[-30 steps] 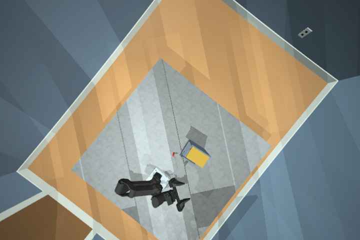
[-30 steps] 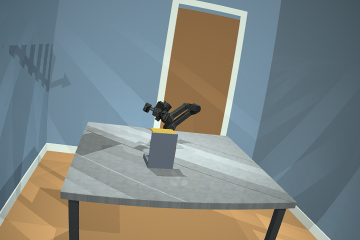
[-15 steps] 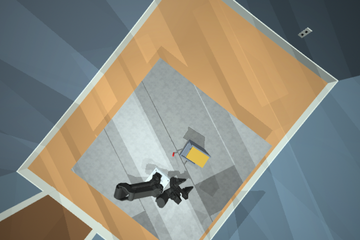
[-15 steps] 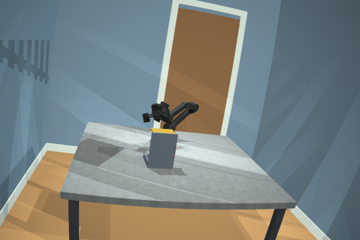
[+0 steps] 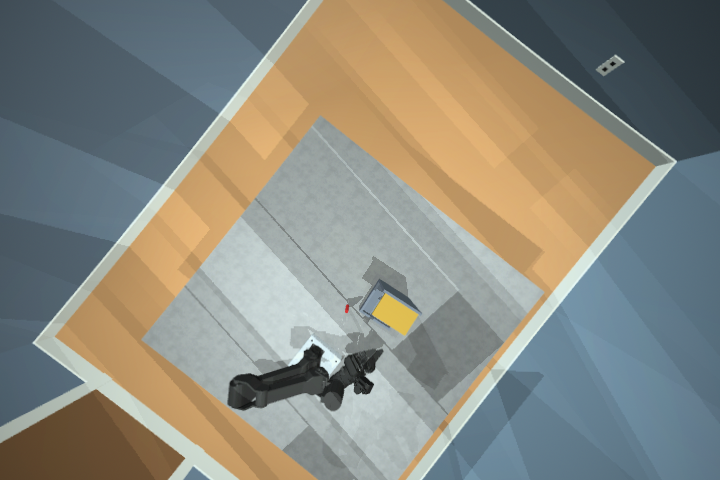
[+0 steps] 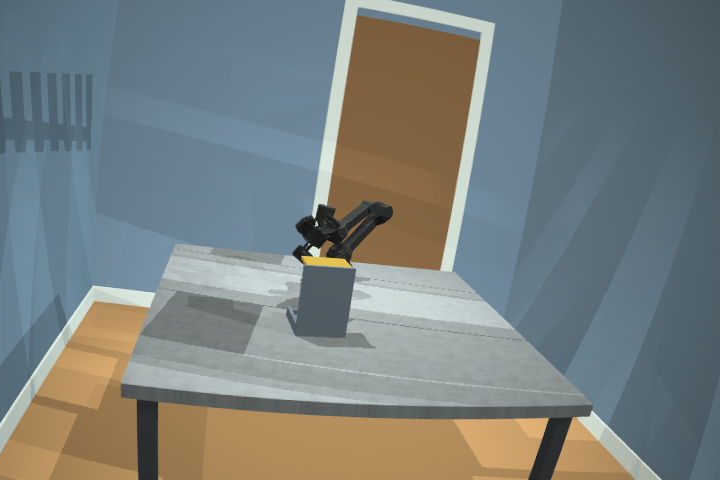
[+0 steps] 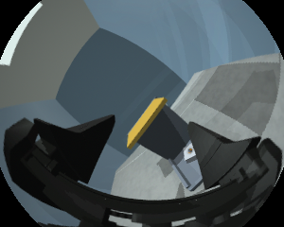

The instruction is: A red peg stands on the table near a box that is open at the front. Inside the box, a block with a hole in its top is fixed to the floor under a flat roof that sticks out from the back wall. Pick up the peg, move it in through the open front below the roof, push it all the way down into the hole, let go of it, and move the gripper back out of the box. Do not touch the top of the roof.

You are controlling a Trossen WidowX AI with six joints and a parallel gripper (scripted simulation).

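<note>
The red peg is 1 cm ahead of my gripper tip, 15 cm to the left of it and 20 cm below it. Round my gripper tip: yellow roof (13 cm ahead, 1 cm to the left, 2 cm below).
</note>
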